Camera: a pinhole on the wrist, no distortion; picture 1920 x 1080 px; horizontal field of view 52.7 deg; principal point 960.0 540.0 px. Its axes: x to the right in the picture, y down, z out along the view. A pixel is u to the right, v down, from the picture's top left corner.
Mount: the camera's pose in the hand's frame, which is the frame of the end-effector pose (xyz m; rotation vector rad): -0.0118 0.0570 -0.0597 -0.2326 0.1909 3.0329
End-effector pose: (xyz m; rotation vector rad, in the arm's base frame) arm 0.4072 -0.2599 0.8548 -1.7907 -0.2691 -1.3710
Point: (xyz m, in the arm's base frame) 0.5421 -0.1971 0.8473
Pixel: 256.2 836.6
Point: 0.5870 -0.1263 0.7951
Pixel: 743.2 783.0
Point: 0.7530 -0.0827 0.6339
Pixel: 1158.2 168.4
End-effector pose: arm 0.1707 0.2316 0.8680 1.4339 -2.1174 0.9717
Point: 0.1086 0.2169 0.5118
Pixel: 1794.0 237.8
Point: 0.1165 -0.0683 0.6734
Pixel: 157.8 801.7
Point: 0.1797 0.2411 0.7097
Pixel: 1810.3 1012.1
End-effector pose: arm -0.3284 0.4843 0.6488 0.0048 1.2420 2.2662
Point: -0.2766 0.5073 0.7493
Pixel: 1236.9 980.8
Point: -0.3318 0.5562 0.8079
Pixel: 609.0 402.5
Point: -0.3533 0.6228 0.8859
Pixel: 455.0 218.4
